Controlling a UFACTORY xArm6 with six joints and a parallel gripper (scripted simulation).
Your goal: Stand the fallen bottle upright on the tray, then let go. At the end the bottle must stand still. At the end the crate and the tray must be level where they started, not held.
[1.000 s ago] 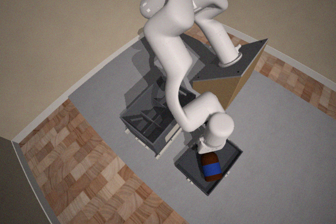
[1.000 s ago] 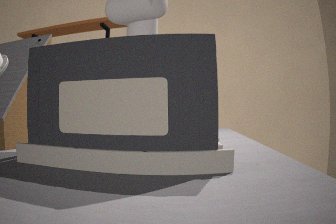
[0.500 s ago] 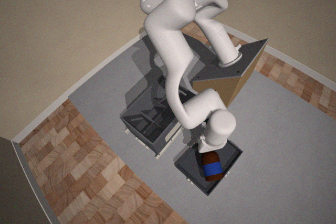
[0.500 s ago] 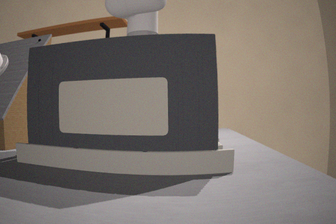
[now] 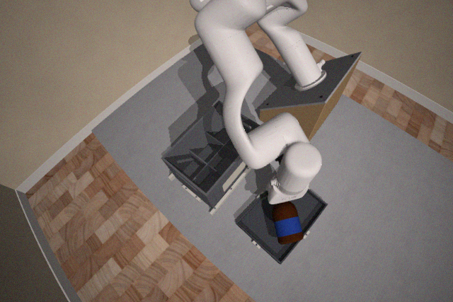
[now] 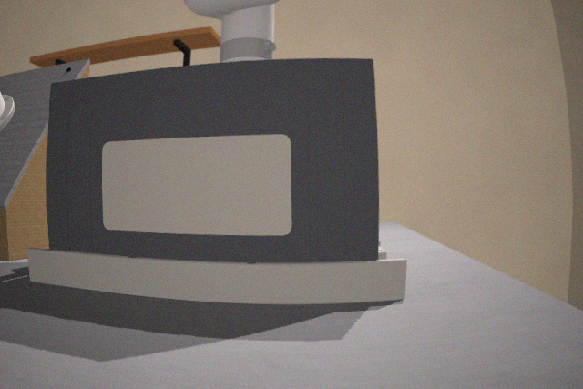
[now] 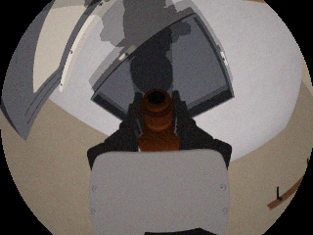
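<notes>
My gripper is now 4 cm to the right of the bottle, 3 cm short of it and 1 cm above it. Round my hand: dark tray: 9 cm below, 4 cm to the left, 1 cm ahead; then dark crate: 25 cm to the right, 3 cm ahead, 2 cm below.
</notes>
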